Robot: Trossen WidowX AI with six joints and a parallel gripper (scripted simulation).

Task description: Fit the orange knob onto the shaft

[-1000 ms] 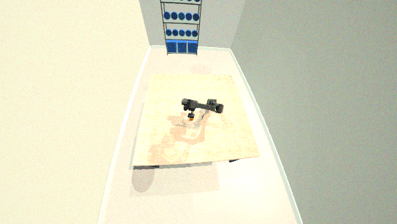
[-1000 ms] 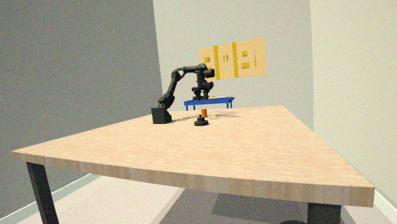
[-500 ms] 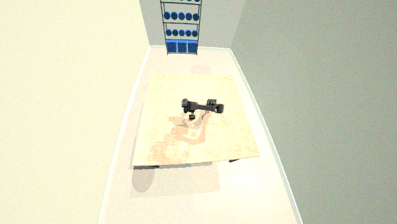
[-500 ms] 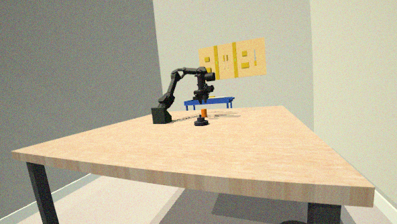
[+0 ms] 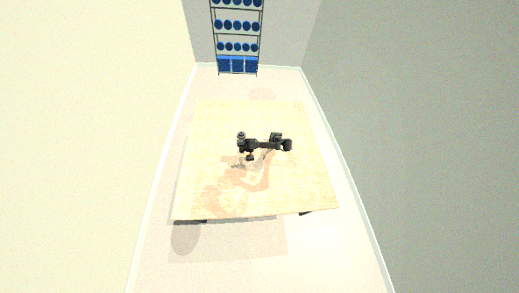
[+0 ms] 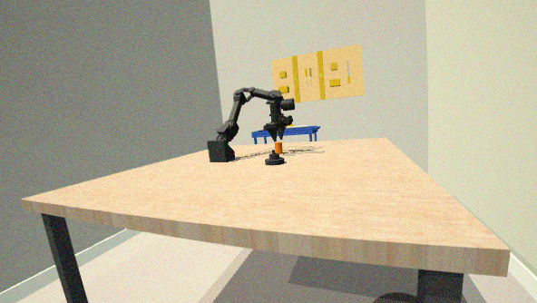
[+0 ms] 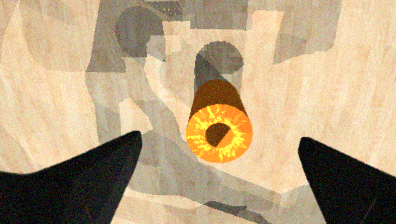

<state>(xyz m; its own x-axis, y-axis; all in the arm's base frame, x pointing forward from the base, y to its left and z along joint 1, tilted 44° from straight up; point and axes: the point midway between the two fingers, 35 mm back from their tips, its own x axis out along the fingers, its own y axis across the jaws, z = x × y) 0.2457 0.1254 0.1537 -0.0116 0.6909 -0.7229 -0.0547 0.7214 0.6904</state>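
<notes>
Right now the orange knob is 40 mm below my gripper tip. Round my gripper tip: pedestal 90 mm ahead, 250 mm to the right, 40 mm below.
</notes>
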